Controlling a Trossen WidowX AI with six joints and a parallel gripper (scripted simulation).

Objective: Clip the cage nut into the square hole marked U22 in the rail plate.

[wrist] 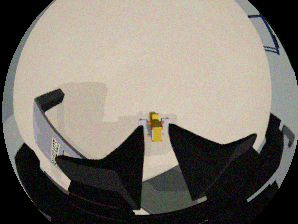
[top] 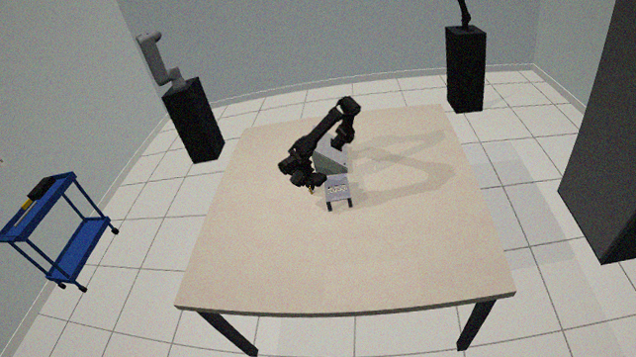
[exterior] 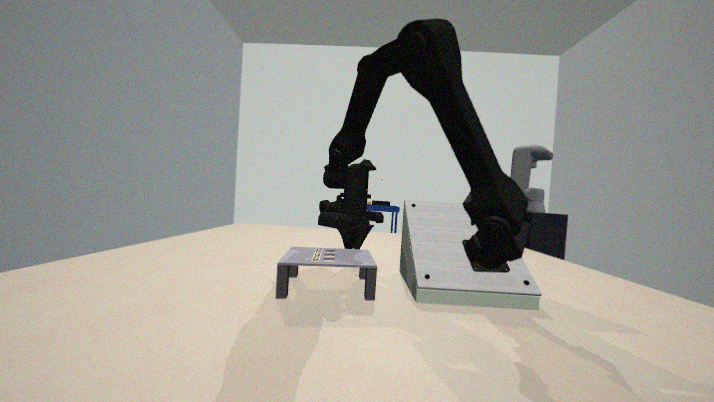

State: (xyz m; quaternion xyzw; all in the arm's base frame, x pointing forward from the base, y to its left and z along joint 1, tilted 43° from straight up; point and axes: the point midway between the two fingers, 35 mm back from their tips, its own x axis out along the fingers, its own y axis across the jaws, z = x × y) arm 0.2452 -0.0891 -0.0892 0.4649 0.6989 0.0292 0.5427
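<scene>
The cage nut is 1 cm below my gripper tip.
</scene>
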